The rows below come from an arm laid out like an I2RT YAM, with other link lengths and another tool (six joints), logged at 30 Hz.
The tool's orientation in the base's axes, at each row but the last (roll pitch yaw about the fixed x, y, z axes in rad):
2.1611, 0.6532, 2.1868
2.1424, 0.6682, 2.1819
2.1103, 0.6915, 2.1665
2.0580, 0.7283, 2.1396
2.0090, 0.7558, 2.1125
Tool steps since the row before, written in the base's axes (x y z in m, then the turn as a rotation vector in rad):
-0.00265, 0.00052, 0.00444, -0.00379, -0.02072, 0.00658
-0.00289, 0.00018, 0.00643, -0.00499, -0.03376, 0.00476
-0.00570, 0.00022, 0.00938, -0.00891, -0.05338, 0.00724
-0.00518, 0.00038, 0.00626, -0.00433, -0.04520, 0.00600
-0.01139, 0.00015, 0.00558, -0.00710, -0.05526, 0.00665
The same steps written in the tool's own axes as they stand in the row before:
-0.00115, 0.00288, -0.00417, -0.01569, -0.01148, -0.01044
-0.00257, 0.00396, -0.00524, -0.02241, -0.02246, -0.01344
-0.00338, 0.00569, -0.00876, -0.03480, -0.03583, -0.02205
-0.00185, 0.00401, -0.00683, -0.03067, -0.03018, -0.01569
0.00054, 0.00330, -0.01224, -0.03635, -0.03742, -0.02065

